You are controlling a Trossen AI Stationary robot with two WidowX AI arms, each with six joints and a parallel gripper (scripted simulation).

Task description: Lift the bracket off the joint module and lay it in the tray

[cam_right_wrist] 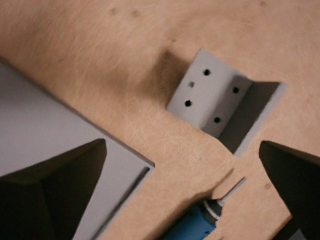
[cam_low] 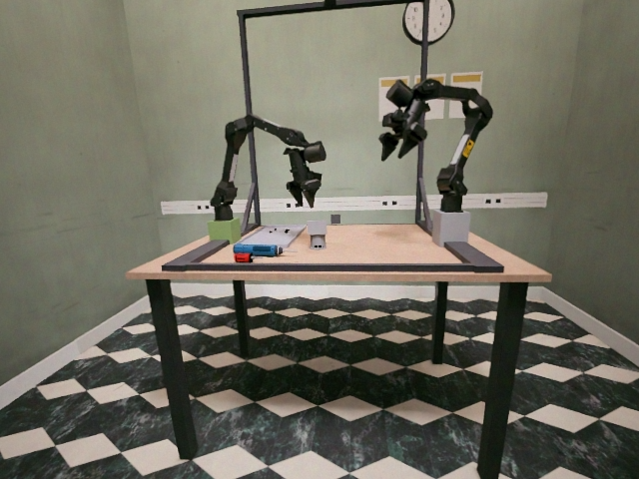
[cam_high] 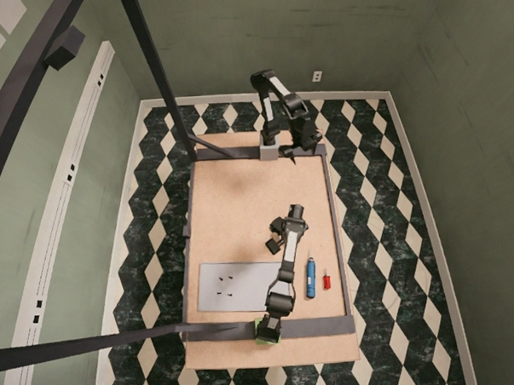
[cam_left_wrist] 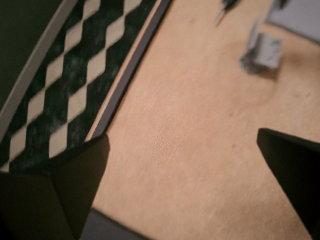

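My right gripper is now 20 mm short of the grey angle bracket, 50 mm to the right of it and 110 mm above it. The rest, counted from my right hand: small red tool: 210 mm ahead, 150 mm to the right, 170 mm below; then flat grey tray: 170 mm behind, 190 mm to the right, 180 mm below; then joint module: 10 mm ahead, 50 mm to the left, 160 mm below.
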